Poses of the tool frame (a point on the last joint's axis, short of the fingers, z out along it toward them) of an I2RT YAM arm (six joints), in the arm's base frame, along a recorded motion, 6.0 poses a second.
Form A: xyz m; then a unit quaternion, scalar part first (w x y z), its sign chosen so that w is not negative.
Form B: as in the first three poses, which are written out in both.
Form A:
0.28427 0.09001 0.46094 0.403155 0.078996 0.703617 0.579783
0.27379 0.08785 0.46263 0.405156 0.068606 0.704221 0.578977
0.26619 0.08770 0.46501 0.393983 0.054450 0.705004 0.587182
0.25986 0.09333 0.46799 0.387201 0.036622 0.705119 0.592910
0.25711 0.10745 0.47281 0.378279 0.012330 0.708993 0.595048
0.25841 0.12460 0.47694 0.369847 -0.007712 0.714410 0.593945
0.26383 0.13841 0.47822 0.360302 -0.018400 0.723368 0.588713
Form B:
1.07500 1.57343 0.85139 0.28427 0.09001 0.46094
1.05733 1.57206 0.86310 0.27379 0.08785 0.46263
1.05690 1.57079 0.90274 0.26619 0.08770 0.46501
1.04417 1.56786 0.94039 0.25986 0.09333 0.46799
1.02192 1.57644 0.98714 0.25711 0.10745 0.47281
1.00306 1.59168 1.02465 0.25841 0.12460 0.47694
0.99616 1.61801 1.04702 0.26383 0.13841 0.47822

